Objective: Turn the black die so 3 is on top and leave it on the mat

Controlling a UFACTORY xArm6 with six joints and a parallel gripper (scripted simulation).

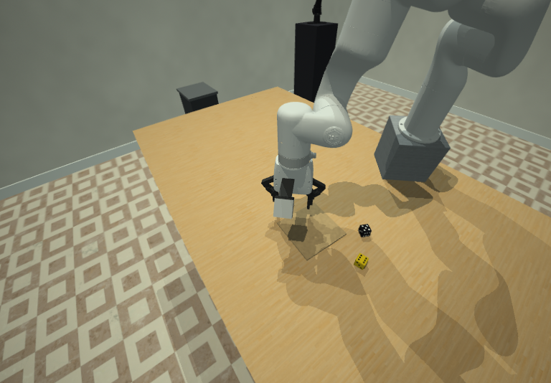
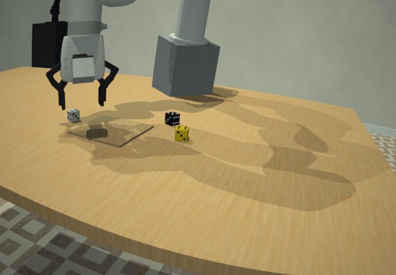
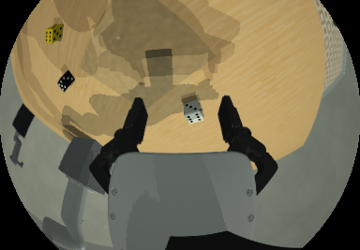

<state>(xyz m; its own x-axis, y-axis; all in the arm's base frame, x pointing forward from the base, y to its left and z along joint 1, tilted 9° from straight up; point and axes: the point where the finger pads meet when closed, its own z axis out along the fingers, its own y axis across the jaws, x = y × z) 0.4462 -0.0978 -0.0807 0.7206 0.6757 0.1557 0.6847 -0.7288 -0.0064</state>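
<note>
The tan mat is 10 mm behind my hand, 70 mm to the left of it and 50 mm below it. The rest, counted from my hand: yellow die 30 mm behind, 230 mm to the left, 40 mm below; then black die 110 mm behind, 180 mm to the left, 40 mm below; then white die 20 mm behind, 40 mm to the right, 40 mm below.
</note>
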